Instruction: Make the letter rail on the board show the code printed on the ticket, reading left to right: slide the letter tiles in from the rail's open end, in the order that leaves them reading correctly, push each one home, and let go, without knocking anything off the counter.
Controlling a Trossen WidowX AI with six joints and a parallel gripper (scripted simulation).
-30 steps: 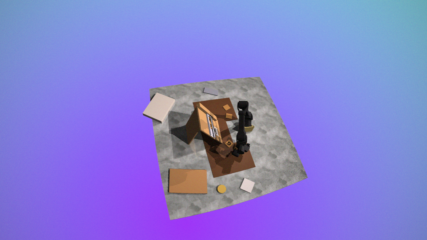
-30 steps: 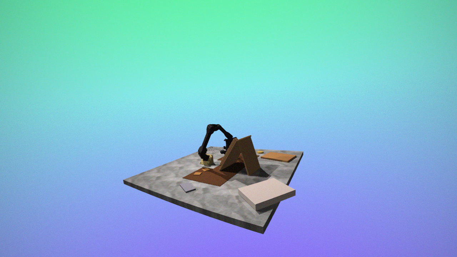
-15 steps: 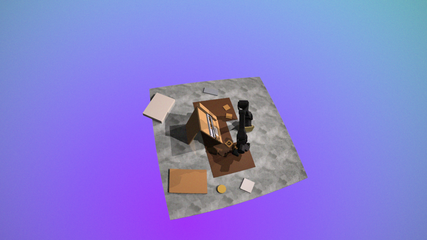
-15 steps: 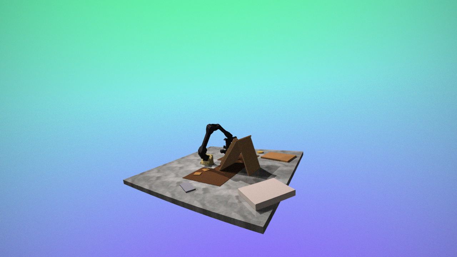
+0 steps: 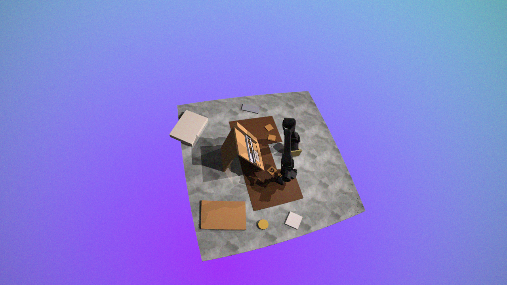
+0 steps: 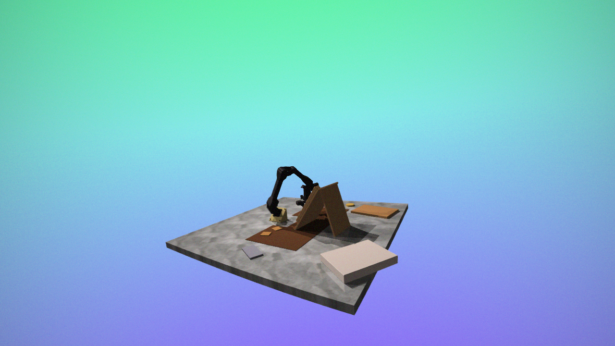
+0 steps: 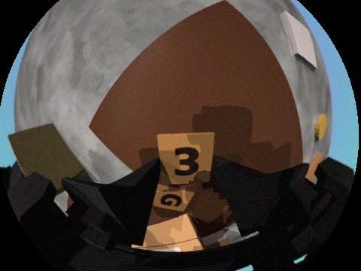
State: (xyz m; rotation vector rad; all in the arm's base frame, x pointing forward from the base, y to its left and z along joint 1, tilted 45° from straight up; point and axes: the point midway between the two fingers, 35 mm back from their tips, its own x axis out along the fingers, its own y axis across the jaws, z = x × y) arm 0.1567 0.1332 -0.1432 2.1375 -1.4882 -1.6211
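Now: the white ticket 160 mm ahead of my gripper tip, 170 mm to the right of it and 60 mm above it. Round my gripper tip: brown mat 50 mm ahead, 190 mm to the right, 20 mm below; white square 340 mm to the left, 20 mm below; yellow disc 220 mm ahead, 320 mm to the left, 10 mm below.
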